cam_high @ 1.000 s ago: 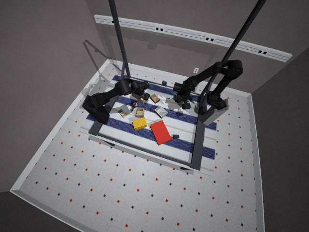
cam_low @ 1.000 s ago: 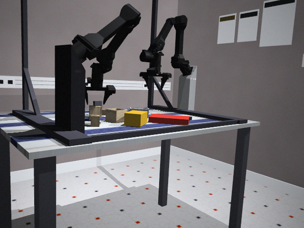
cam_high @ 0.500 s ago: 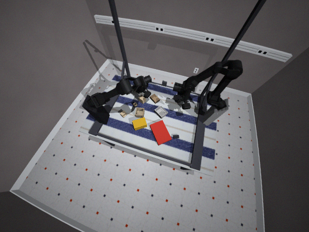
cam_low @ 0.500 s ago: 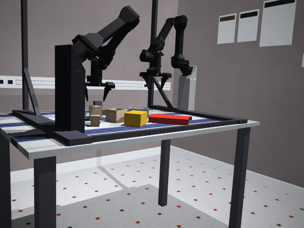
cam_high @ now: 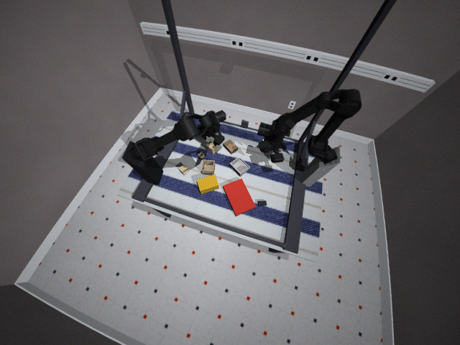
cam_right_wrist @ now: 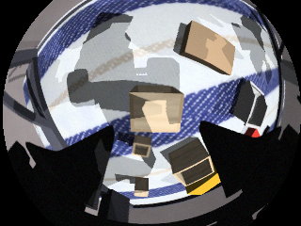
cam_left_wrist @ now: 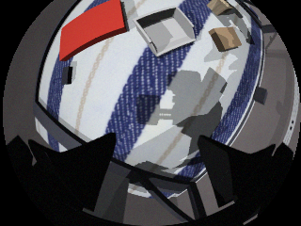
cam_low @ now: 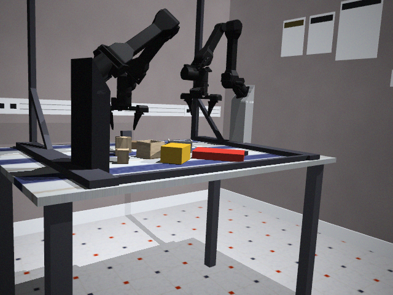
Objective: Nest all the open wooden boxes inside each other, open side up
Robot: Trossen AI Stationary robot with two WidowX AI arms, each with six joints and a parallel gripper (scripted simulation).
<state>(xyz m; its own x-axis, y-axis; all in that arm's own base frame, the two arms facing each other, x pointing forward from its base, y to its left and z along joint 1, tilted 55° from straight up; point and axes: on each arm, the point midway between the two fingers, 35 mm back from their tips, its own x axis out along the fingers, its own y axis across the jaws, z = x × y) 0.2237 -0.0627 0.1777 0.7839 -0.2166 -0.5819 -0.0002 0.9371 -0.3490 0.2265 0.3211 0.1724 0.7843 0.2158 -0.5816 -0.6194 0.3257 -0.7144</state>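
My right gripper is now 1 cm short of the medium wooden box and 9 cm above it. From my right hand the other things lie so: white box: 14 cm ahead, 19 cm to the left, 10 cm below; then tiny wooden box: 5 cm ahead, 7 cm to the right, 11 cm below; then brown block: 2 cm behind, 13 cm to the left, 11 cm below.
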